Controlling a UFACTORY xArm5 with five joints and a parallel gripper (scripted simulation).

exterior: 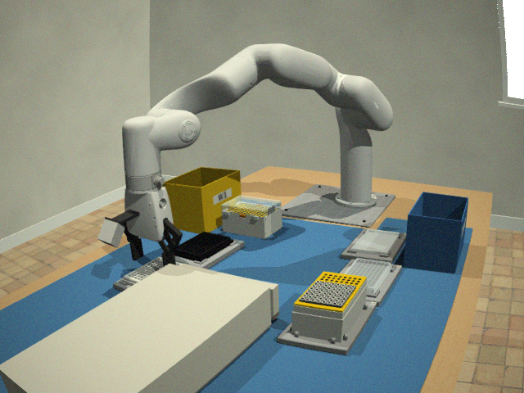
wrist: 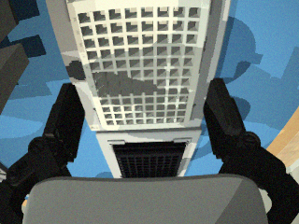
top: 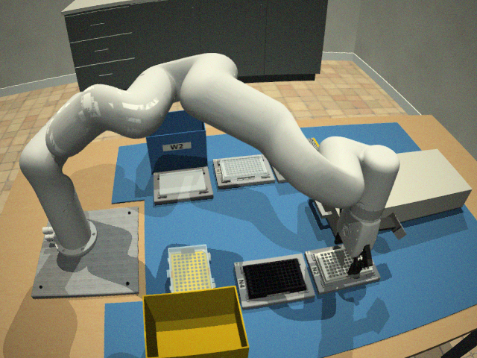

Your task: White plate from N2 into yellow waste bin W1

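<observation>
Now: the white plate 3 cm below my hand. The rest, counted from my hand: drawer (19 cm to the left, 14 cm ahead, 3 cm below); black plate (17 cm behind, 3 cm below); grey nest N2 (5 cm below).
</observation>
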